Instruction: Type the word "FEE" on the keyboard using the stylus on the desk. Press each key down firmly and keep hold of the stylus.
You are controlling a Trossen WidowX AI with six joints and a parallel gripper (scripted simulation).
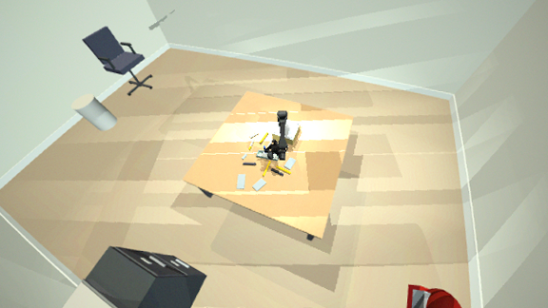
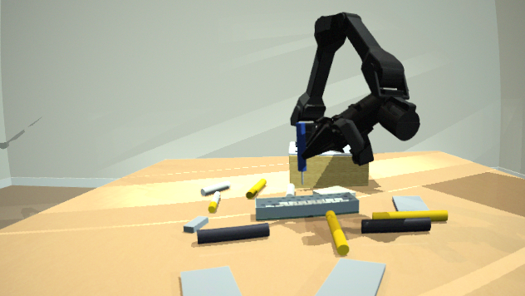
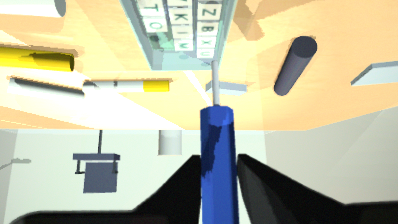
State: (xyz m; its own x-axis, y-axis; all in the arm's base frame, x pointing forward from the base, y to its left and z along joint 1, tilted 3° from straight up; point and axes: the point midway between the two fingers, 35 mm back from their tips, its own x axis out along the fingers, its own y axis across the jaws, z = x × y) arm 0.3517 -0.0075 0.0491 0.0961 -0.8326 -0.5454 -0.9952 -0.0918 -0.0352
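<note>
The F key is 11 cm below my gripper tip. From my gripper tip the other things lie so: blue stylus: 1 cm below; then yellow cylinder: 11 cm below, 11 cm ahead, 5 cm to the left; then E key: 11 cm below, 8 cm to the left, 1 cm behind.
</note>
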